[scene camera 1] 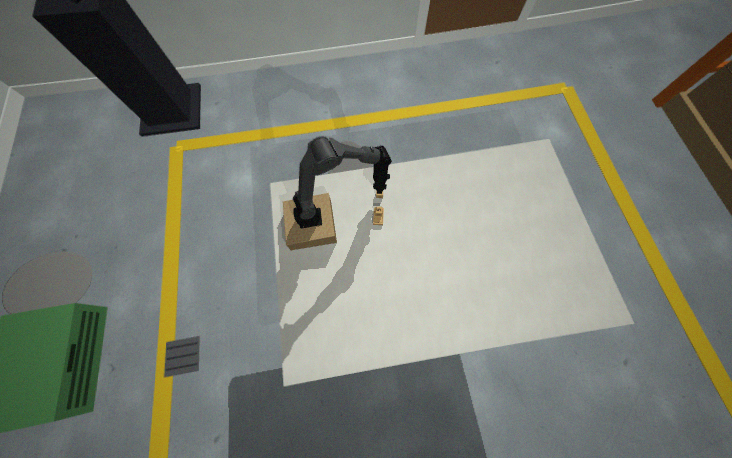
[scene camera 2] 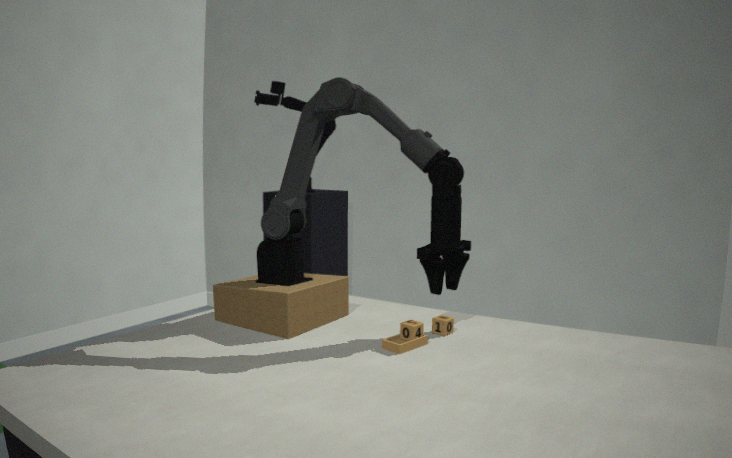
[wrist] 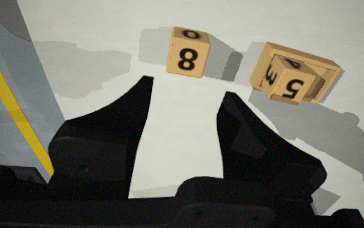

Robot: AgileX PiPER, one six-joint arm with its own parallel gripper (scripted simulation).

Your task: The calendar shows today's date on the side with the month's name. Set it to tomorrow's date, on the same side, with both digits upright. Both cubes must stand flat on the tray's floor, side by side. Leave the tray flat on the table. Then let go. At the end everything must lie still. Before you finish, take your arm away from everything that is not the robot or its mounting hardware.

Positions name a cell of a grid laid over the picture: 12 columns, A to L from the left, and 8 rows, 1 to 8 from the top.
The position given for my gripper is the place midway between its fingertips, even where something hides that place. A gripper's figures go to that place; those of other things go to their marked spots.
Labels:
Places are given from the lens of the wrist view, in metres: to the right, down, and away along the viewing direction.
my gripper (wrist: G4): 0.00, -0.01, 0.13
wooden tray (wrist: K3): 0.14, -0.04, 0.20

